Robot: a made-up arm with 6 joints.
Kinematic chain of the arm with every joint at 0, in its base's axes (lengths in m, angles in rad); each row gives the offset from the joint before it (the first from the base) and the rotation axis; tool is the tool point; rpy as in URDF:
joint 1: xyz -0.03 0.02 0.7 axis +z
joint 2: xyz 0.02 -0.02 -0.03 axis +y
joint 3: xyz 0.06 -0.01 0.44 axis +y
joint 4: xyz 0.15 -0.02 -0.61 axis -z
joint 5: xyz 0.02 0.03 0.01 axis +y
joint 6: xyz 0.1 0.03 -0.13 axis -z
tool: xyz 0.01 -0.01 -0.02 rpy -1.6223 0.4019 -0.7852
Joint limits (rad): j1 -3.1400..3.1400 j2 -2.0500..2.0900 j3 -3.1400..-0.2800 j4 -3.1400..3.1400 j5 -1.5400..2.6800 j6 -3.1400..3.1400
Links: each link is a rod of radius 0.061 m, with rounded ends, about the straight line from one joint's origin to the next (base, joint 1, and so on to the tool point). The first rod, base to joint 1, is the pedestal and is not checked.
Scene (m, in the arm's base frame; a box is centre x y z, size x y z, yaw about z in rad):
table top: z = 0
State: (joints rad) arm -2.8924 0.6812 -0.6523 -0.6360 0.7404 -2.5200
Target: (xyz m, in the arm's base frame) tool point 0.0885 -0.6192 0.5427
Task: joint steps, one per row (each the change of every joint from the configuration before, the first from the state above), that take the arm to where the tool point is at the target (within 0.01 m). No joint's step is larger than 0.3 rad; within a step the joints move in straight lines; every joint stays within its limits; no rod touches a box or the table.
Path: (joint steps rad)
1: 0.2932 -0.1282 0.0003 0.0051 -0.0387 0.0008
2: 0.2932 -0.1281 0.0002 0.0051 -0.0387 0.0008
3: 0.2933 -0.1282 0.0003 0.0052 -0.0387 0.0008
4: 0.2932 -0.1282 0.0003 0.0051 -0.0387 0.0008
5: 0.2932 -0.1282 0.0002 0.0051 -0.0387 0.0008

